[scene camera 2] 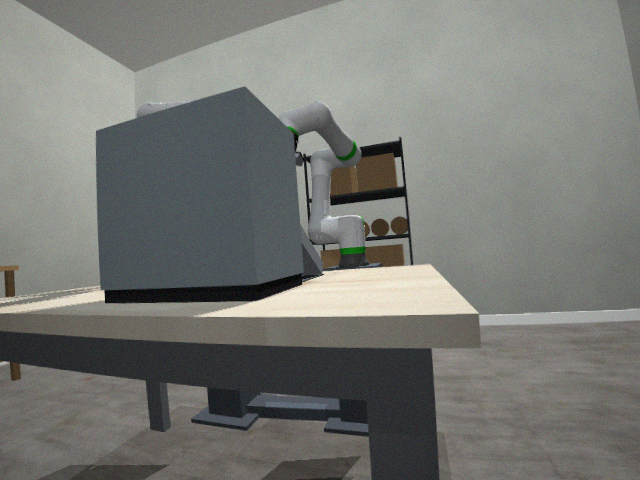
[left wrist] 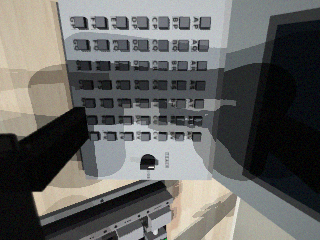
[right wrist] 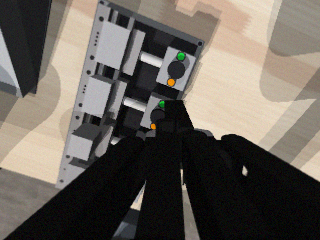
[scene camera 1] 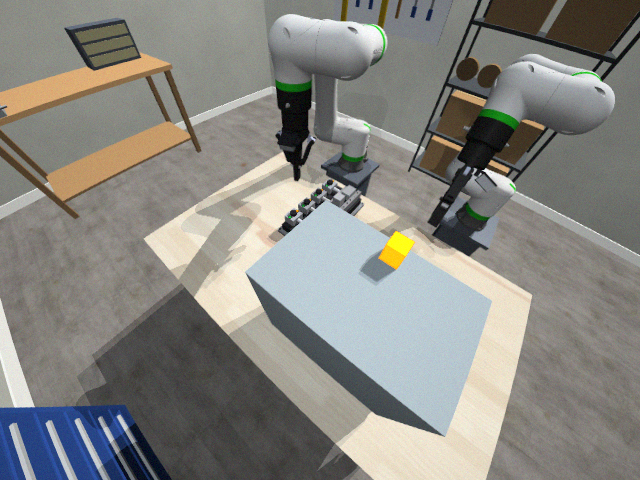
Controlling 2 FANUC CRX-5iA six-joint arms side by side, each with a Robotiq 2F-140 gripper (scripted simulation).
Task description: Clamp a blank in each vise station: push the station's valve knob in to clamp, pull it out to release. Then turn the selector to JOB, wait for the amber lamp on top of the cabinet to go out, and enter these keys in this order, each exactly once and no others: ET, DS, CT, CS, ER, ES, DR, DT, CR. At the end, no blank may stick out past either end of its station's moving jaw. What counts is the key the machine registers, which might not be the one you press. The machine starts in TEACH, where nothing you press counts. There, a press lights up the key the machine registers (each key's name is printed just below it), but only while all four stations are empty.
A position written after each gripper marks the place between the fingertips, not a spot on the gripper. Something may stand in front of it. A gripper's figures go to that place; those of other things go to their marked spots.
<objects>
The right gripper (right wrist: 173,114) is 18 cm from the lens. A grey blank (right wrist: 114,40) is 32 cm from the lens. A grey blank (right wrist: 99,90) is 33 cm from the lens. A grey blank (right wrist: 83,141) is 35 cm from the lens. A moving jaw (right wrist: 134,53) is 34 cm from the lens.
</objects>
